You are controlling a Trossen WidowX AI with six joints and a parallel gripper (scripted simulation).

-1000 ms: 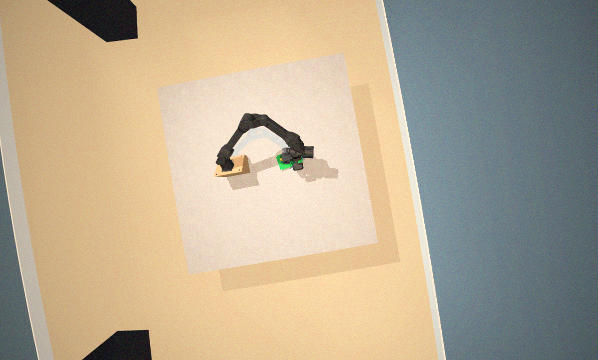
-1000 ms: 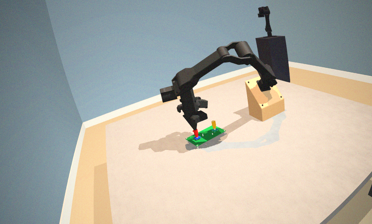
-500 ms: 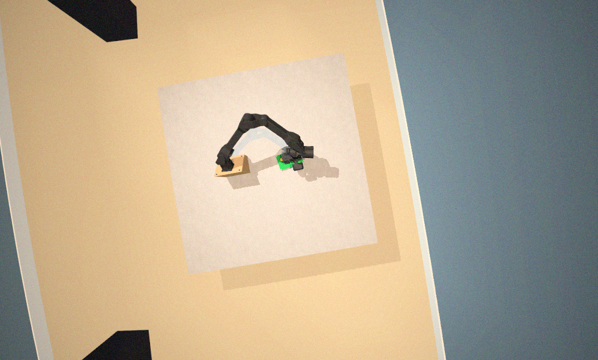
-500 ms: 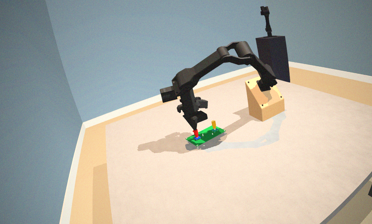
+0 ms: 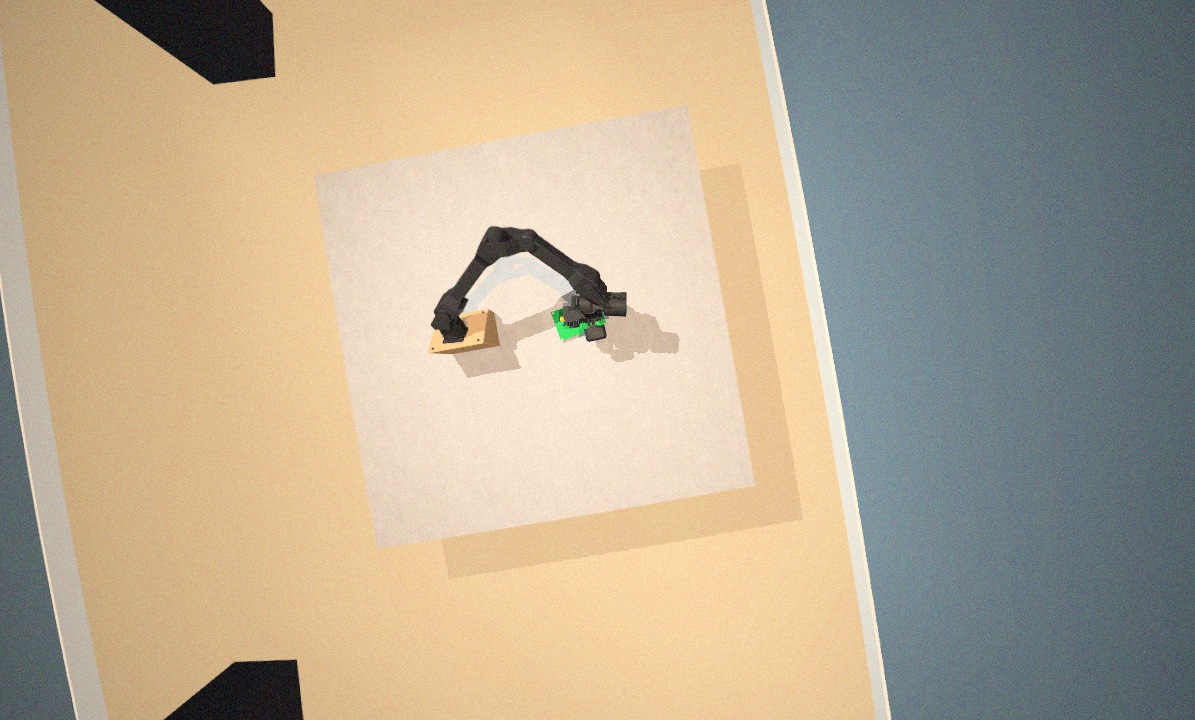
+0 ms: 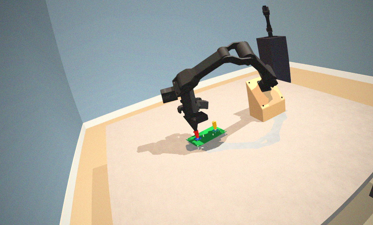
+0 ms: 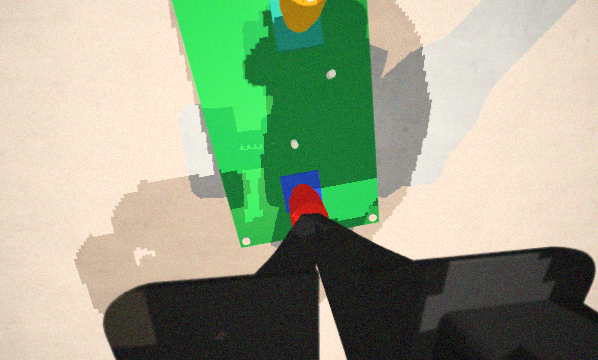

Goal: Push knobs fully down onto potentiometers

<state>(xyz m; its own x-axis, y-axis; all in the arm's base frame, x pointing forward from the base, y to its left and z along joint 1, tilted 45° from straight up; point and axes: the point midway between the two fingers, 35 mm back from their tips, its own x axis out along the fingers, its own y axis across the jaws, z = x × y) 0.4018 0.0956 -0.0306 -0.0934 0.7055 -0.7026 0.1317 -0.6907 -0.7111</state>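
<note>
The red knob is 1 cm below my gripper tip. From my gripper tip the other things lie so: orange knob (9 cm behind, 1 cm to the right, 1 cm below).
</note>
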